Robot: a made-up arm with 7 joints. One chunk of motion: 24 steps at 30 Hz.
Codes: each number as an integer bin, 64 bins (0 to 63) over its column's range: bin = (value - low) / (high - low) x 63, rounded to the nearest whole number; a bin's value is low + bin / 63 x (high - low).
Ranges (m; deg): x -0.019..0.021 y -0.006..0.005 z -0.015..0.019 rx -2..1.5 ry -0.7..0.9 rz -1.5..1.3
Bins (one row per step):
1: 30 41 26 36 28 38
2: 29 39 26 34 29 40
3: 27 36 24 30 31 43
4: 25 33 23 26 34 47
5: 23 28 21 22 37 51
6: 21 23 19 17 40 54
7: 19 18 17 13 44 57
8: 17 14 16 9 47 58
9: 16 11 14 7 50 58
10: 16 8 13 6 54 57
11: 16 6 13 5 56 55
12: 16 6 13 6 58 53
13: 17 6 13 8 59 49
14: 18 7 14 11 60 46
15: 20 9 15 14 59 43
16: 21 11 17 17 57 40
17: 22 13 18 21 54 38
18: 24 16 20 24 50 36
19: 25 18 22 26 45 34
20: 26 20 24 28 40 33
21: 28 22 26 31 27 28
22: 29 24 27 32 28 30
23: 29 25 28 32 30 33
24: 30 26 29 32 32 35
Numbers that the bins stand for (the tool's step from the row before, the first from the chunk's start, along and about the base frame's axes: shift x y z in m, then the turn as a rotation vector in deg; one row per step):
1: 0.00005 0.00116 -0.00097 0.000 0.011 0.189
2: -0.00059 0.00081 -0.00097 -0.111 0.037 0.278
3: -0.00186 0.00029 -0.00205 -0.333 0.087 0.411
4: -0.00313 -0.00024 -0.00259 -0.556 0.163 0.589
5: -0.00440 -0.00111 -0.00367 -0.778 0.240 0.767
6: -0.00567 -0.00198 -0.00475 -1.056 0.316 0.900
7: -0.00694 -0.00286 -0.00583 -1.278 0.417 1.033
8: -0.00821 -0.00356 -0.00637 -1.500 0.494 1.078
9: -0.00884 -0.00408 -0.00744 -1.611 0.570 1.078
10: -0.00884 -0.00460 -0.00798 -1.667 0.671 1.033
11: -0.00884 -0.00495 -0.00798 -1.722 0.722 0.944
12: -0.00884 -0.00495 -0.00798 -1.667 0.773 0.856
13: -0.00821 -0.00495 -0.00798 -1.556 0.798 0.678
14: -0.00757 -0.00478 -0.00744 -1.389 0.824 0.544
15: -0.00630 -0.00443 -0.00690 -1.222 0.798 0.411
16: -0.00567 -0.00408 -0.00583 -1.056 0.748 0.278
17: -0.00503 -0.00373 -0.00529 -0.833 0.671 0.189
18: -0.00376 -0.00321 -0.00421 -0.667 0.570 0.100
19: -0.00313 -0.00286 -0.00313 -0.556 0.443 0.011
20: -0.00249 -0.00251 -0.00205 -0.444 0.316 -0.033
21: -0.00122 -0.00216 -0.00097 -0.278 -0.014 -0.256
22: -0.00059 -0.00181 -0.00043 -0.222 0.011 -0.167
23: -0.00059 -0.00163 0.00011 -0.222 0.062 -0.033
24: 0.00005 -0.00146 0.00065 -0.222 0.113 0.056

